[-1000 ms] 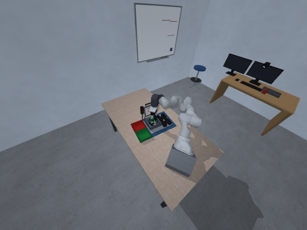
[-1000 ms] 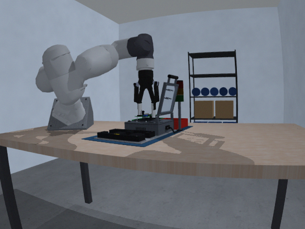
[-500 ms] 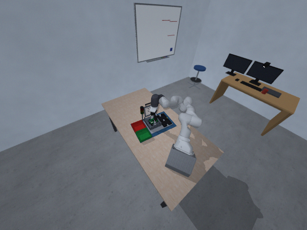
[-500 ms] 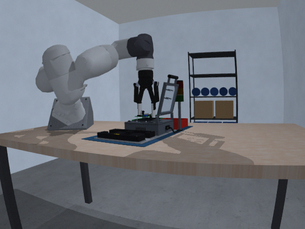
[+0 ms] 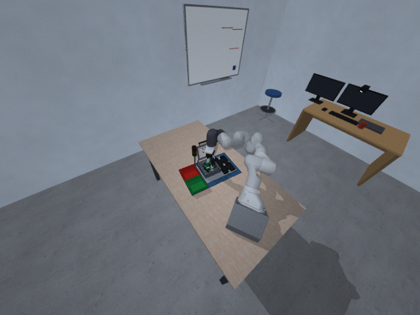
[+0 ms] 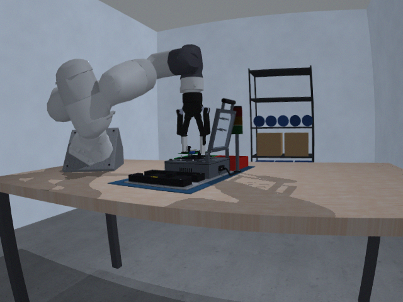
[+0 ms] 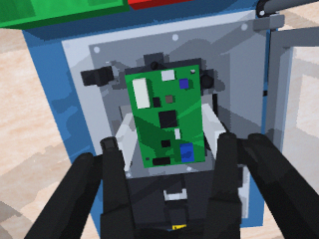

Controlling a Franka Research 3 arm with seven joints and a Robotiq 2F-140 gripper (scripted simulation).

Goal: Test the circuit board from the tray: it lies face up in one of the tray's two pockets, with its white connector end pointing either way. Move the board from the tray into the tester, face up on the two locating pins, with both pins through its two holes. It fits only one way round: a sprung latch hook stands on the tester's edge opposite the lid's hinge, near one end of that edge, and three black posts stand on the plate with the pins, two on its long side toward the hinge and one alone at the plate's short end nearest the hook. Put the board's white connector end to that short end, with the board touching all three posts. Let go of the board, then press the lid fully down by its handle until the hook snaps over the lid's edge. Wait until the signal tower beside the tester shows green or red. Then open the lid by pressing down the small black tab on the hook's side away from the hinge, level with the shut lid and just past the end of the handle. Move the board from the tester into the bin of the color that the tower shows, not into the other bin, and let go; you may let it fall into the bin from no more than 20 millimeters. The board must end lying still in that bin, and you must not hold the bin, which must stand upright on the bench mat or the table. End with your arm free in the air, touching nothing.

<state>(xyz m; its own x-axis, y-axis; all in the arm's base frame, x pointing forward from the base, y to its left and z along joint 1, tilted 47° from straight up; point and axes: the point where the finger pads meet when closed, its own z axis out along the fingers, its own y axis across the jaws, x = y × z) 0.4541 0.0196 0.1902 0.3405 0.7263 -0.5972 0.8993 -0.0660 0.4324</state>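
Now: the green circuit board 20 mm below my hand. The rest, counted from my hand: tester plate: 40 mm below, 10 mm ahead; tester lid: 120 mm ahead, 80 mm above, 40 mm to the right; black latch hook: 80 mm to the left, 40 mm behind, 20 mm below.
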